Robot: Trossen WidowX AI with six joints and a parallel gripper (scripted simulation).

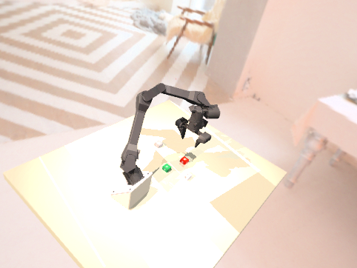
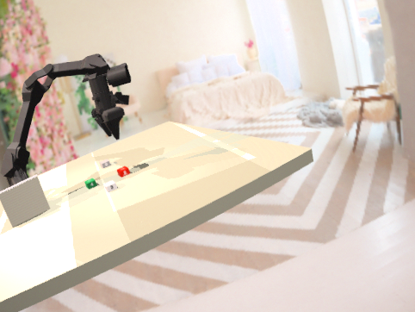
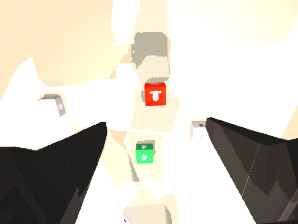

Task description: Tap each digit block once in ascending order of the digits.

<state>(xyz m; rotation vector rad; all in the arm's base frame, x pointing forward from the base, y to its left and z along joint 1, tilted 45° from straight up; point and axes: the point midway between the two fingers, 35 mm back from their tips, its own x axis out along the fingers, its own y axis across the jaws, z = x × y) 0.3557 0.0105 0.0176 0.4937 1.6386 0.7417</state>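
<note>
My gripper tip is 7 cm past the white block, 9 cm to the left of it and 11 cm above it. The rest, counted from my gripper tip: red block: 1 cm behind, 11 cm below; green block: 12 cm behind, 1 cm to the left, 11 cm below.
</note>
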